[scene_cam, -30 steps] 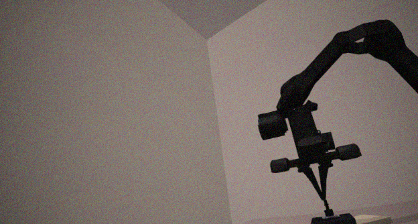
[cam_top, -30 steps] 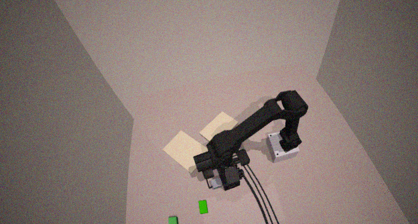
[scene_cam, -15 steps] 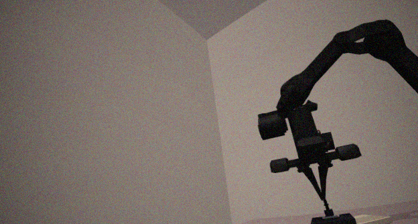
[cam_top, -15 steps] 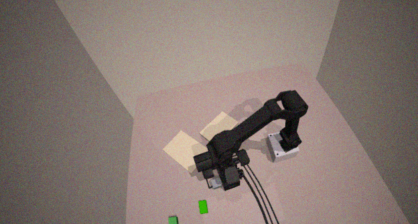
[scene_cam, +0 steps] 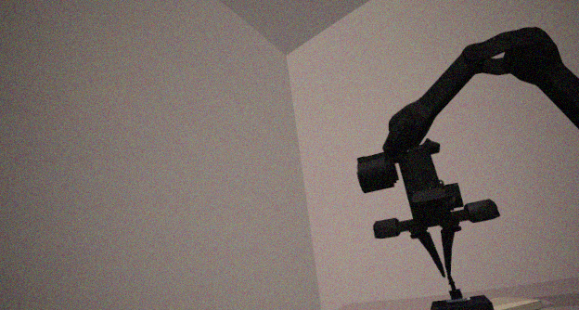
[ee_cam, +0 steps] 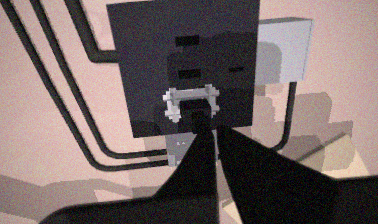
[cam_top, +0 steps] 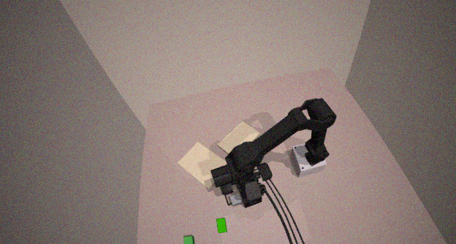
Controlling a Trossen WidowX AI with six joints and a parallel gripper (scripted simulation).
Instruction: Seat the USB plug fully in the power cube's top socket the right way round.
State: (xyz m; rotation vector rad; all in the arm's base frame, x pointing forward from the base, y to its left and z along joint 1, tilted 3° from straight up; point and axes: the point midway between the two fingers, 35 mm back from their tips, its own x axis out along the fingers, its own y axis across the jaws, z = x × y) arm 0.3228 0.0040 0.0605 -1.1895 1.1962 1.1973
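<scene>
My gripper tip is 20 mm above the USB plug and 10 mm past it.
</scene>
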